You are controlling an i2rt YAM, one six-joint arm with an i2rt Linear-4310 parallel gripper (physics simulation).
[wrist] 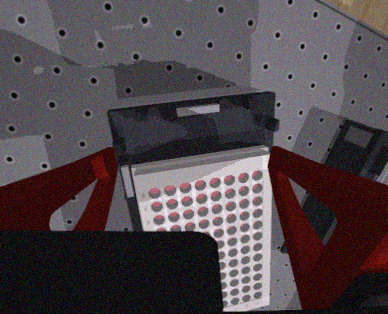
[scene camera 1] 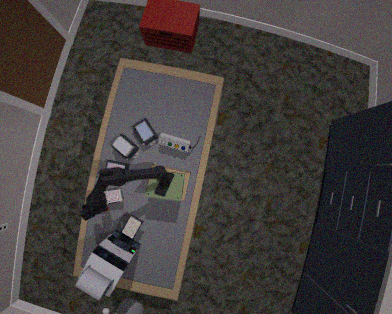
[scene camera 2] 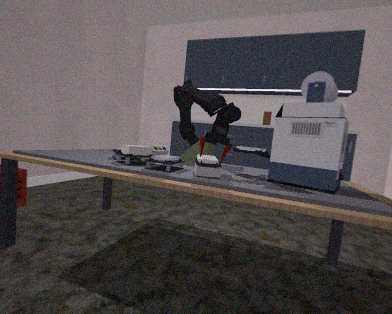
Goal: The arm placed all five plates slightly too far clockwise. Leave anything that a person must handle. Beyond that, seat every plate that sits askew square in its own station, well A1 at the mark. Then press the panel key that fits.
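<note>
My gripper [scene camera 2: 213,155] [wrist: 192,156] is open, its red fingertips on either side of a white well plate [scene camera 1: 114,195] [scene camera 2: 207,160] [wrist: 210,200] with red in some wells. In the wrist view its edge looks slightly angled to the dark station [wrist: 195,127]; a black shape hides its lower left. A bluish plate [scene camera 1: 145,128], a white plate [scene camera 1: 123,145] and a pinkish plate [scene camera 1: 116,165], partly behind the arm, sit on dark stations. A cream plate [scene camera 1: 132,226] [scene camera 2: 251,149] lies on the instrument's tray. The key panel [scene camera 1: 174,143] [scene camera 2: 160,149] has green, yellow and blue keys. The A1 mark is not readable.
The white and blue instrument [scene camera 1: 107,260] [scene camera 2: 307,150] stands at one end of the bench. The arm stands on a green board [scene camera 1: 175,189]. Part of a dark device [wrist: 350,150] shows right of the gripper. A red cabinet [scene camera 1: 170,22] stands beyond the bench.
</note>
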